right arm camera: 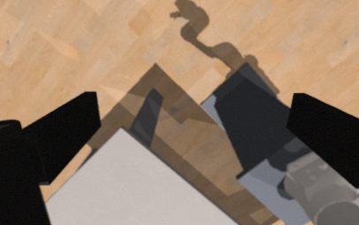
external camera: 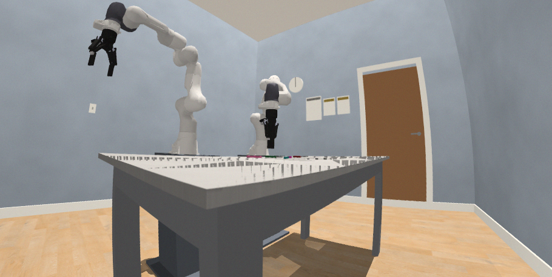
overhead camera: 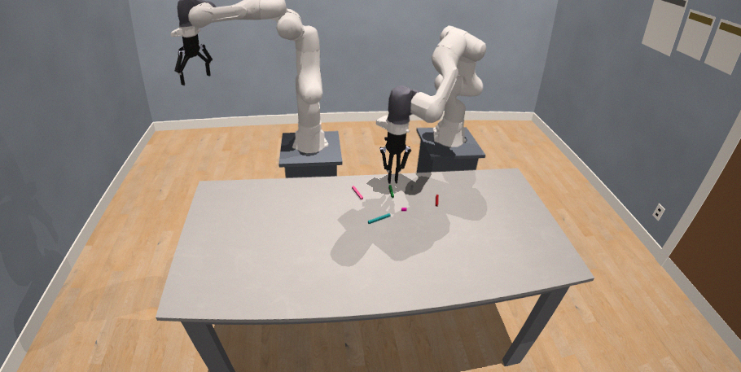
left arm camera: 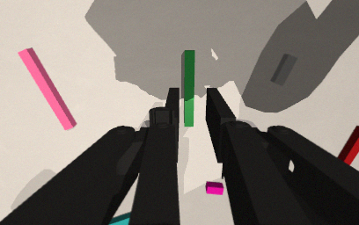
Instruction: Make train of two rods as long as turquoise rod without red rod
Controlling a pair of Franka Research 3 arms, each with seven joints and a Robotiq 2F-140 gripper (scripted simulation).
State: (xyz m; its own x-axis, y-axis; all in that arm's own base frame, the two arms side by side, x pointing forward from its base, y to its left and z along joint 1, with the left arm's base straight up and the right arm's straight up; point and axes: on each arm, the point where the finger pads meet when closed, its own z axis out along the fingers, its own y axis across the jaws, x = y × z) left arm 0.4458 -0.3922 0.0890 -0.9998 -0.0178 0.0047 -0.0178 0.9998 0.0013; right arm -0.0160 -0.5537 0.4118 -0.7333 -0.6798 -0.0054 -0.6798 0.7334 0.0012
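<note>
Now: the green rod 80 mm below my left hand. Also, from my left hand: grey rod (20 mm behind, 100 mm to the left, 80 mm below); magenta rod (130 mm ahead, 30 mm to the left, 80 mm below); pink rod (150 mm to the right, 80 mm below).
</note>
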